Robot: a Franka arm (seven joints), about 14 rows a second.
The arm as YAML. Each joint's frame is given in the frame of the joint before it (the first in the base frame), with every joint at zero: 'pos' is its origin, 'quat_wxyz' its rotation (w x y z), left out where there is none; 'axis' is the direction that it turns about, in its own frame. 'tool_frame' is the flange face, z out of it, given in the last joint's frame.
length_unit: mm
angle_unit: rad
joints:
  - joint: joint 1
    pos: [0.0, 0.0, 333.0]
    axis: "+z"
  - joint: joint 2
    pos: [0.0, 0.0, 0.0]
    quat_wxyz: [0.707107, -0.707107, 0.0, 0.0]
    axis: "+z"
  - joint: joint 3
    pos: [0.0, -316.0, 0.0]
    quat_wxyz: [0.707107, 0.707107, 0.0, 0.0]
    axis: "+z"
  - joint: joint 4
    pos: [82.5, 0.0, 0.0]
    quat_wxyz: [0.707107, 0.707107, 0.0, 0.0]
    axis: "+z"
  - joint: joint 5
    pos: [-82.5, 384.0, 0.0]
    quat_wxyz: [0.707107, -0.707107, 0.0, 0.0]
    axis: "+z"
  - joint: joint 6
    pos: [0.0, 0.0, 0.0]
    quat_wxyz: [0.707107, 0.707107, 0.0, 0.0]
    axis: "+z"
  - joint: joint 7
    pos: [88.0, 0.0, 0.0]
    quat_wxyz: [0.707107, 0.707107, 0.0, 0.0]
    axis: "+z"
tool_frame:
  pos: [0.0, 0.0, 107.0]
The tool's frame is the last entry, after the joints.
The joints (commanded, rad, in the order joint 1, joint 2, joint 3, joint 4, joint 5, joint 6, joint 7), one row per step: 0.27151, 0.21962, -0.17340, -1.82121, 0.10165, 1.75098, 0.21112; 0.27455, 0.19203, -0.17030, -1.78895, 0.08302, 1.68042, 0.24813; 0.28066, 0.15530, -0.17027, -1.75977, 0.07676, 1.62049, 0.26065; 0.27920, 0.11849, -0.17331, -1.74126, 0.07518, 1.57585, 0.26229; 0.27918, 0.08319, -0.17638, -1.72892, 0.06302, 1.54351, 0.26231; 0.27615, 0.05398, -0.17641, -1.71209, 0.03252, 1.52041, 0.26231; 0.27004, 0.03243, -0.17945, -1.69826, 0.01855, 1.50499, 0.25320
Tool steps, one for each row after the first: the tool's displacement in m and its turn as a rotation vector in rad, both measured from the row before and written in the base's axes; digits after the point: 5 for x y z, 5 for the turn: -0.00452, 0.00196, 0.02602, -0.02077, 0.01139, -0.01688; -0.00628, 0.00233, 0.03057, -0.00102, -0.00497, 0.00002; -0.00704, -0.00384, 0.02656, 0.00599, -0.00958, -0.00294; -0.00739, -0.00450, 0.02327, -0.00377, -0.01529, 0.00188; -0.00537, -0.00640, 0.02211, -0.02203, -0.02478, 0.00452; -0.00392, -0.00766, 0.01698, -0.00596, -0.02045, 0.00255
